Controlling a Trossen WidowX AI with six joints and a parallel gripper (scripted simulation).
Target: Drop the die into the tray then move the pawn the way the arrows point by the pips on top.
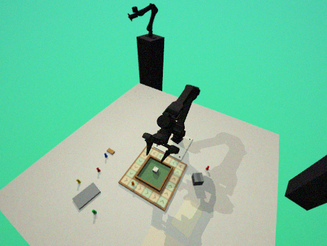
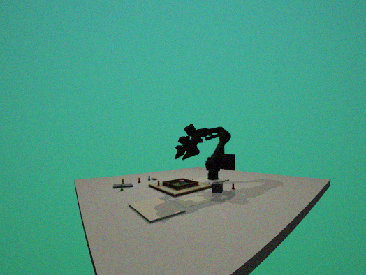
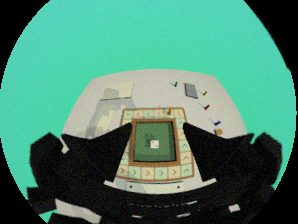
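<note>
The orange pawn is 15 cm below my gripper tip, 12 cm ahead of it and 4 cm to the right of it. From my gripper tip the other things lie so: grey block (20 cm to the left, 15 cm below, 14 cm behind); tray (17 cm below, 1 cm behind); white die (15 cm below, 2 cm behind).
</note>
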